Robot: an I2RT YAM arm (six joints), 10 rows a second.
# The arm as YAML. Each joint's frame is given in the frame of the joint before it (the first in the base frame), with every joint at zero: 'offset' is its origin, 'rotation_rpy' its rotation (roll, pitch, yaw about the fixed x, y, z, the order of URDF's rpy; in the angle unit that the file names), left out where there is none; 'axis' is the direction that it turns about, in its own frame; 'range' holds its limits. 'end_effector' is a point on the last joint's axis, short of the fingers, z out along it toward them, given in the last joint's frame.
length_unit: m
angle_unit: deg
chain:
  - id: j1
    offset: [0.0, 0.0, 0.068]
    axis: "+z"
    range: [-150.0, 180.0]
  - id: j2
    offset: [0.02, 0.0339, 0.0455]
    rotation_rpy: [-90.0, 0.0, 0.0]
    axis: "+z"
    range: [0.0, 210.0]
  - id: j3
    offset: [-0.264, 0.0, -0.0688]
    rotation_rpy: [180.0, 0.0, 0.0]
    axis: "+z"
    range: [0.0, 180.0]
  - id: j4
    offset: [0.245, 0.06, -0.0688]
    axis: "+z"
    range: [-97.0, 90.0]
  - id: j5
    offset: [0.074, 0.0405, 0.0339]
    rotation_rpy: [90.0, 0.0, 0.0]
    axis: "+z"
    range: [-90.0, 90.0]
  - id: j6
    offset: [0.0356, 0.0, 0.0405]
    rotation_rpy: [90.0, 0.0, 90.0]
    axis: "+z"
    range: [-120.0, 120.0]
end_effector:
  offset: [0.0, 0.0, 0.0]
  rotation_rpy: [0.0, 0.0, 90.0]
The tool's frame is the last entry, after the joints.
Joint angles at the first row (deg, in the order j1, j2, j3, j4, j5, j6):
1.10, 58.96, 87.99, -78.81, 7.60, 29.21
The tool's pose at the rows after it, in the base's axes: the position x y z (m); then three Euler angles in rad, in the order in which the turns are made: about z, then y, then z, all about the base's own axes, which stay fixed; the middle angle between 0 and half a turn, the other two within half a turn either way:
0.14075, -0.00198, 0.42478, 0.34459, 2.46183, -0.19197
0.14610, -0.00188, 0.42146, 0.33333, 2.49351, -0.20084
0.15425, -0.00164, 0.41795, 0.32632, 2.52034, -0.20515
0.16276, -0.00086, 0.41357, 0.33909, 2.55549, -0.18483
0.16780, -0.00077, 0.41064, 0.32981, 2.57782, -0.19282
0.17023, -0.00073, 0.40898, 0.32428, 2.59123, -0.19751
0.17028, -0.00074, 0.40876, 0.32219, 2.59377, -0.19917
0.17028, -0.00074, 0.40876, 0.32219, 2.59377, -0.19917
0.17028, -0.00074, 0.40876, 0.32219, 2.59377, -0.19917
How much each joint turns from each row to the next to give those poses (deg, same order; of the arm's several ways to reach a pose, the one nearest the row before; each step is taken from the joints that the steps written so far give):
0.00, 0.57, -0.01, -1.33, -0.03, 0.00
0.00, 1.18, 0.01, -0.68, 0.00, 0.00
0.00, 1.53, 0.00, -0.02, -0.13, 0.00
0.00, 1.66, -0.02, -0.20, -1.00, 0.00
0.00, 1.05, -0.01, -0.26, 0.02, 0.00
0.00, 0.54, 0.00, -0.24, 0.00, 0.00
0.00, 0.05, 0.00, -0.11, 0.02, -0.02
0.00, 0.00, 0.00, 0.00, 0.00, 0.00
0.00, 0.00, 0.00, 0.00, 0.00, 0.00

